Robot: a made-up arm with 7 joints. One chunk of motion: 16 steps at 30 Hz.
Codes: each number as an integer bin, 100 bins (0 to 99) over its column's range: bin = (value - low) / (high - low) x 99, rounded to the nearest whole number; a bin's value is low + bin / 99 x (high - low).
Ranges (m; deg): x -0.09..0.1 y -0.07..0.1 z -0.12..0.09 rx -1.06..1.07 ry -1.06..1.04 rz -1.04..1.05
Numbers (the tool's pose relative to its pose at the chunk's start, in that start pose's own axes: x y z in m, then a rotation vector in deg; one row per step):
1: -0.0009 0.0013 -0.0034 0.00 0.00 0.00
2: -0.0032 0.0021 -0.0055 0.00 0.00 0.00
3: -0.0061 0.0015 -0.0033 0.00 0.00 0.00
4: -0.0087 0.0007 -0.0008 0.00 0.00 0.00
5: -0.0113 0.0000 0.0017 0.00 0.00 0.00
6: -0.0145 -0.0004 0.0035 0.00 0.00 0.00
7: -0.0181 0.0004 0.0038 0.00 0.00 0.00
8: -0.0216 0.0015 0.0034 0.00 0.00 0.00
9: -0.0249 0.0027 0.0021 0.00 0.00 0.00
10: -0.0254 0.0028 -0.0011 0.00 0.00 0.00
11: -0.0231 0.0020 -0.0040 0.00 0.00 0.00
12: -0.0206 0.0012 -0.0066 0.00 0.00 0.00
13: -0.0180 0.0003 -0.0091 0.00 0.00 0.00
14: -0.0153 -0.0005 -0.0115 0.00 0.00 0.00
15: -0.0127 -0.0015 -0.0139 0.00 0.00 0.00
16: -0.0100 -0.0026 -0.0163 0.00 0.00 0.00
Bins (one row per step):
1: 46 42 55 49 50 49
2: 45 42 54 49 50 49
3: 44 42 55 49 50 49
4: 42 41 56 49 50 49
5: 41 41 57 49 50 49
6: 39 41 58 49 50 49
7: 37 41 58 49 50 49
8: 36 42 58 49 50 49
9: 34 42 58 49 50 49
10: 34 42 56 49 50 49
11: 35 42 55 49 50 49
12: 36 41 53 49 50 49
13: 38 41 52 49 50 49
14: 39 40 51 49 50 49
15: 40 40 50 49 50 49
16: 42 39 49 49 50 49

